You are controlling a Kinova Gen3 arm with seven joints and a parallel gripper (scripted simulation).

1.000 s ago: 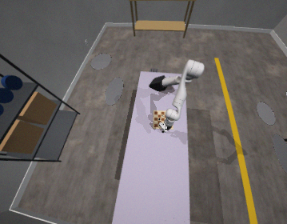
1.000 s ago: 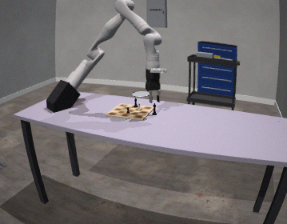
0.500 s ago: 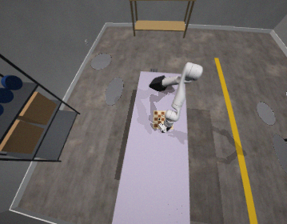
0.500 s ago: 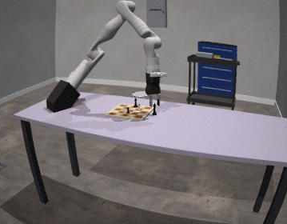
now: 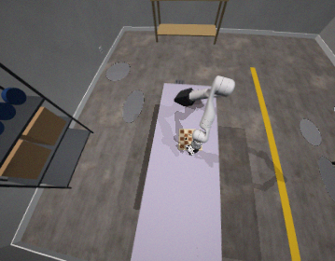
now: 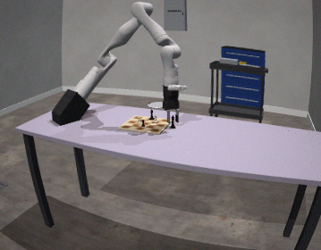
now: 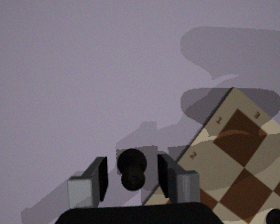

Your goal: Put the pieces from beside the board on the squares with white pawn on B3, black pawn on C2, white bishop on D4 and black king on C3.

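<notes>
Now: the black king 10 mm below my hand. From my hand the other things lie so: chessboard 140 mm behind, 40 mm below, 30 mm to the right; then white bishop 110 mm behind, 20 mm to the left, 20 mm below; then black pawn 130 mm behind, 70 mm to the right, 30 mm below.
</notes>
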